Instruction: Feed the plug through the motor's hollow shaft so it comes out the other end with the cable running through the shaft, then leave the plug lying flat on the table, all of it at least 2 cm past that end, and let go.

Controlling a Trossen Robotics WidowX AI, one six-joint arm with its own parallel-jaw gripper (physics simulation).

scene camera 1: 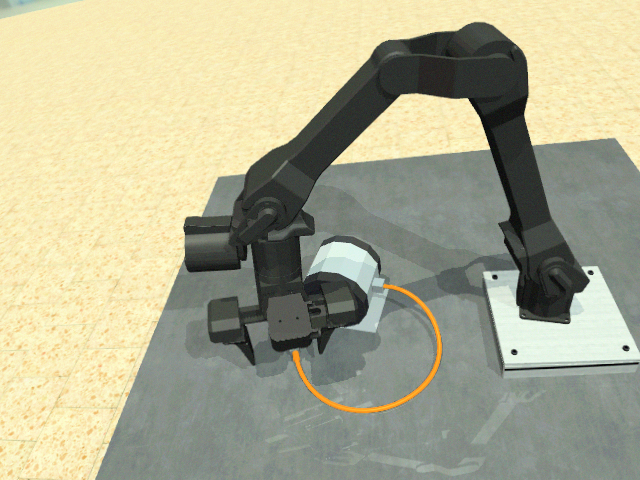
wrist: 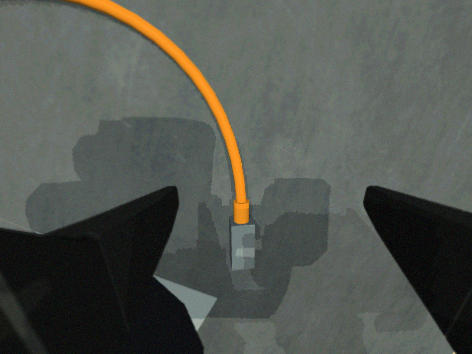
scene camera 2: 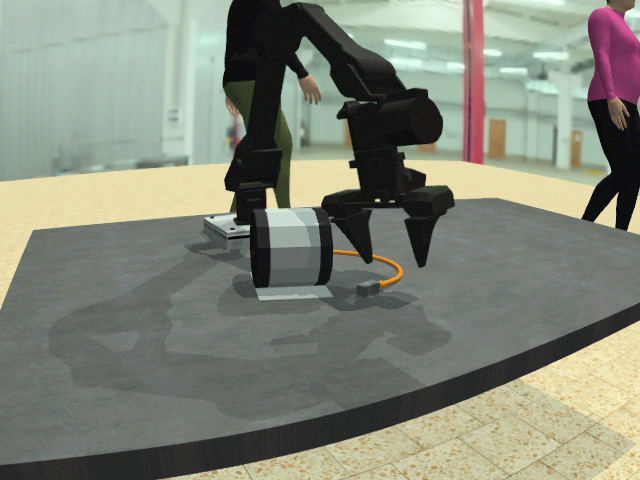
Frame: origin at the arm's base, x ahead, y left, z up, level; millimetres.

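Seen in the pictures: gripper, fingertip midpoint: [scene camera 1: 287,357] [wrist: 270,195] [scene camera 2: 394,265]; arm's base, origin of the base link: [scene camera 1: 543,304].
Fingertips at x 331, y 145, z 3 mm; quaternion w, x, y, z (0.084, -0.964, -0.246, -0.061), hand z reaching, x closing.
Pixels of each thing's top centre, then the offset from my fingertips to it. "spot": a spot on its surface instead. Level surfaces: height alone.
- motor, middle of its top: [scene camera 2: 288,209] [scene camera 1: 337,257] 47 mm back, 134 mm right, 69 mm up
- light base plate, middle of its top: [wrist: 107,322] [scene camera 2: 288,283] [scene camera 1: 345,303] 44 mm back, 134 mm right, 31 mm down
- small block, surface spot: [scene camera 1: 378,284] spot: 104 mm back, 127 mm right, 27 mm up
- grey plug, middle of its top: [wrist: 243,248] [scene camera 2: 368,283] 10 mm ahead, 40 mm right, 20 mm down
- grey table, its level: 33 mm down
The motor [scene camera 1: 343,258] [scene camera 2: 294,248], a pale cylinder with dark end rims, lies on its side on a light base plate [scene camera 1: 366,323] [scene camera 2: 294,293] [wrist: 191,298]. Its bore does not show clearly. The orange cable [scene camera 1: 439,341] [scene camera 2: 400,271] [wrist: 207,92] runs from a small block [scene camera 1: 378,284] on the motor's side in a loop outside it. The grey plug [scene camera 2: 368,288] [wrist: 243,247] lies flat on the table near one motor end; the gripper hides it in scene view 1. My gripper [scene camera 1: 286,358] [scene camera 2: 395,264] [wrist: 270,195] is open and empty, above the table around the plug's cable end, fingers wide apart.
The arm's white mounting plate [scene camera 1: 578,341] [scene camera 2: 219,225] stands on the grey table [scene camera 1: 542,423] [scene camera 2: 491,299], beyond the motor in scene view 2. One side of the gripper is very close to the motor. The table's edge [scene camera 2: 361,415] curves along the front of scene view 2.
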